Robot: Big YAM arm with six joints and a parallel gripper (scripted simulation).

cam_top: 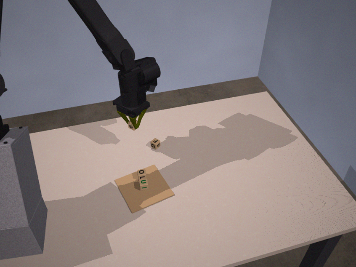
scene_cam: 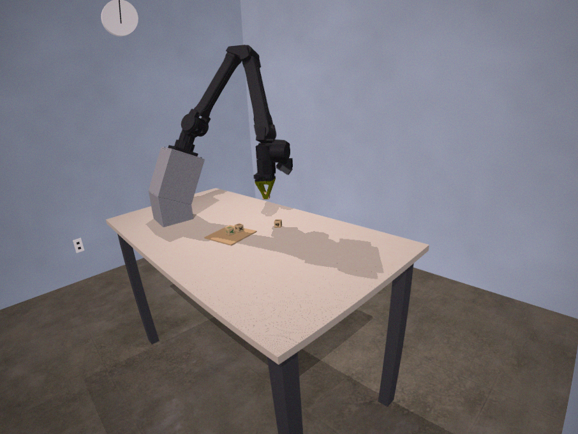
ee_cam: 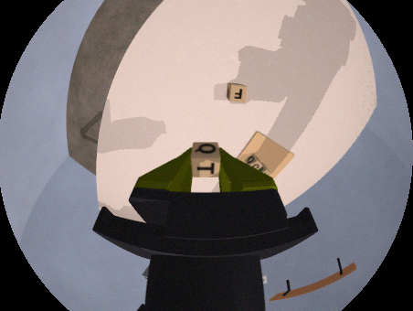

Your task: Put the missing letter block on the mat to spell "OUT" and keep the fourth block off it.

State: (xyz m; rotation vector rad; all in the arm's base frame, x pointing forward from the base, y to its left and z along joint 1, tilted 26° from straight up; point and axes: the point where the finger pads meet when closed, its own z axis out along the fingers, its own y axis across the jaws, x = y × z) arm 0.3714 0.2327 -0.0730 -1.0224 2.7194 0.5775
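My gripper is now 180 mm to the left of the U block and 90 mm above it. From my hand the other things lie so: mat: 180 mm to the right, 110 mm below; then T block: right at my hand.
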